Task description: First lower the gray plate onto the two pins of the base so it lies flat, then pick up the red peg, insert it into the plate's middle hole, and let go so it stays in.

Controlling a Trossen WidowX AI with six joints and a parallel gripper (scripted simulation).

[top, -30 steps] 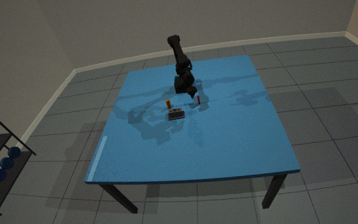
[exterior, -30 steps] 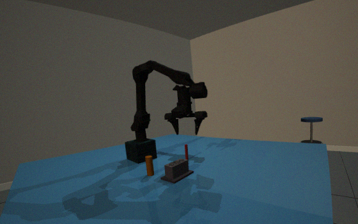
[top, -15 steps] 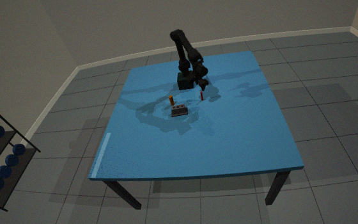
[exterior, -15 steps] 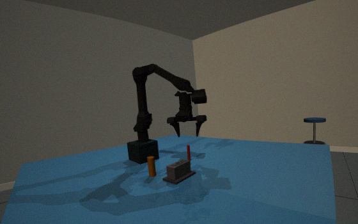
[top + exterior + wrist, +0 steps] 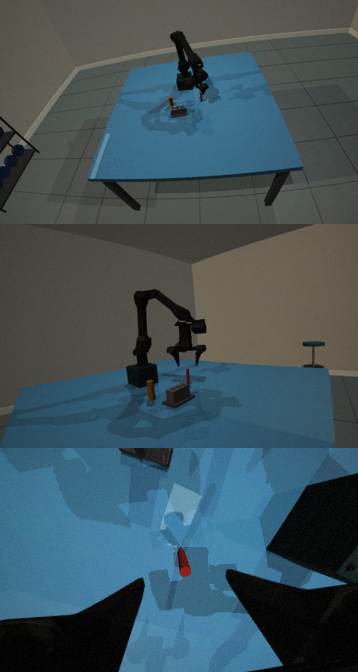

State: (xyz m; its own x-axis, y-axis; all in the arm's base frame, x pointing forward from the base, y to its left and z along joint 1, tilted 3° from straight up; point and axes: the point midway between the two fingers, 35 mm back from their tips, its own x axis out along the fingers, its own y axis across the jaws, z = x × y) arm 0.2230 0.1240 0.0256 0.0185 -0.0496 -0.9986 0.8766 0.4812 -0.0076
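The red peg lies 50 mm below my gripper tip. Round my gripper tip: dark flat base 170 mm to the right, 110 mm ahead, 90 mm below; then gray plate 170 mm to the right, 110 mm ahead, 50 mm below; then orange cylinder 230 mm to the right, 50 mm below, 20 mm ahead.
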